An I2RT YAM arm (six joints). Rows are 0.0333 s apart.
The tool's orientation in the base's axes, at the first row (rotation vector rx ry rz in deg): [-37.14 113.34 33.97]
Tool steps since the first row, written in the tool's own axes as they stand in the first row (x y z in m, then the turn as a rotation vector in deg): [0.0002 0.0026 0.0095 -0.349 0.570 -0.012]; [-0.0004 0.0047 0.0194 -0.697 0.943 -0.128]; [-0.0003 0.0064 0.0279 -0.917 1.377 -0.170]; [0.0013 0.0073 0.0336 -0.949 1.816 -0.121]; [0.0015 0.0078 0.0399 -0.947 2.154 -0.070]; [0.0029 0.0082 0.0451 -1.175 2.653 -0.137]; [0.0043 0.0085 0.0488 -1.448 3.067 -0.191]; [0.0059 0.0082 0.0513 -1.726 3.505 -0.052]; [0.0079 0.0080 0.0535 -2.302 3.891 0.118]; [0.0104 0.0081 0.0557 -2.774 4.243 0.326]
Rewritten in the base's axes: [0.0042 0.0080 -0.0040 -0.234 0.486 0.395]; [0.0093 0.0160 -0.0076 -0.405 0.758 0.808]; [0.0135 0.0226 -0.0112 -0.623 1.098 1.083]; [0.0158 0.0266 -0.0150 -0.865 1.462 1.152]; [0.0194 0.0310 -0.0179 -1.055 1.745 1.176]; [0.0218 0.0343 -0.0214 -1.328 2.119 1.478]; [0.0234 0.0366 -0.0242 -1.518 2.446 1.803]; [0.0245 0.0377 -0.0268 -1.600 2.916 2.050]; [0.0251 0.0385 -0.0295 -1.504 3.427 2.539]; [0.0254 0.0395 -0.0327 -1.405 3.915 2.915]
